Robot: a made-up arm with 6 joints.
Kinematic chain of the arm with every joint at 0, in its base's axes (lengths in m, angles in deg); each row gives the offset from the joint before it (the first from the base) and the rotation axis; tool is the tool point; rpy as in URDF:
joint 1: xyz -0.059 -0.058 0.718 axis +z
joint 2: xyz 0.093 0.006 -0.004 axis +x
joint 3: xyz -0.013 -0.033 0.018 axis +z
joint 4: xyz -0.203 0 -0.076 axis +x
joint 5: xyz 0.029 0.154 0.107 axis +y
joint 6: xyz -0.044 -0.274 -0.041 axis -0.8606 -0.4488 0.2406
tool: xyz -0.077 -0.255 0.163 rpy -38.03 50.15 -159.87
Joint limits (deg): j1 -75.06..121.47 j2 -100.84..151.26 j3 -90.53..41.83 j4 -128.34..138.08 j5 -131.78..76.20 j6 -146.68..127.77
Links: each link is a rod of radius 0.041 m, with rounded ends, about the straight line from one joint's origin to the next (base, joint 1, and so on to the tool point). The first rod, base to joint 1, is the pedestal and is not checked.
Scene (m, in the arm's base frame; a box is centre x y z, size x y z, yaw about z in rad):
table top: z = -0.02
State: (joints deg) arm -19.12 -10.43 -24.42 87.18 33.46 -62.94
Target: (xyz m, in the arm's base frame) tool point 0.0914 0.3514 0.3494
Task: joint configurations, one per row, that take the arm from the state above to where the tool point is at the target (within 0.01 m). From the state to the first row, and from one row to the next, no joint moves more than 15 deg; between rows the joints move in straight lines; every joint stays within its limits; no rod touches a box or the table.
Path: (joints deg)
1: -27.10 1.58 -38.37 100.21 32.59 -66.44
2: -35.09 13.59 -52.32 113.24 31.72 -69.93

